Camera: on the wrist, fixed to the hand. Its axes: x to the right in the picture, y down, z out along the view.
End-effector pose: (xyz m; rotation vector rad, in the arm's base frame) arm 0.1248 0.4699 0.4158 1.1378 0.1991 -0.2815
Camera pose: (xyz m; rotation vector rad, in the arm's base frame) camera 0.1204 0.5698 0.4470 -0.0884 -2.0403 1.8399
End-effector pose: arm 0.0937 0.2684 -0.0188 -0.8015 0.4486 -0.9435
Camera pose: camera 0.0635 0.2799 -0.1184 0.0191 0.4477 2.2018
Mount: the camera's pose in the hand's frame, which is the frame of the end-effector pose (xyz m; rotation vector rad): -0.0254 0.0645 -0.0785 0.2988 0.8542 -2.9863
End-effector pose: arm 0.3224 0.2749 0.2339 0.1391 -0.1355 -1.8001
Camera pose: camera 0.4032 0.2834 0.1678 -0.7266 -0.3331 1.2698
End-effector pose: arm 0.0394 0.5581 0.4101 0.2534 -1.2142 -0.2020
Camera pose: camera 0.1059 0.6336 0.3810 1.9590 0.9667 -2.0808
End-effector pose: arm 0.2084 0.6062 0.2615 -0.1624 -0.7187 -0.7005
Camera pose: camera 0.2791 0.6402 0.1921 -1.4010 -0.3586 2.3018
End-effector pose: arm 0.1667 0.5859 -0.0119 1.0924 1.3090 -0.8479
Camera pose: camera 0.2004 0.6771 0.0270 0.8945 -1.3726 1.1524
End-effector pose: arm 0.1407 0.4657 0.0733 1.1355 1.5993 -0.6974
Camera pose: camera 0.1697 0.5499 0.1285 1.2148 -1.3752 1.0202
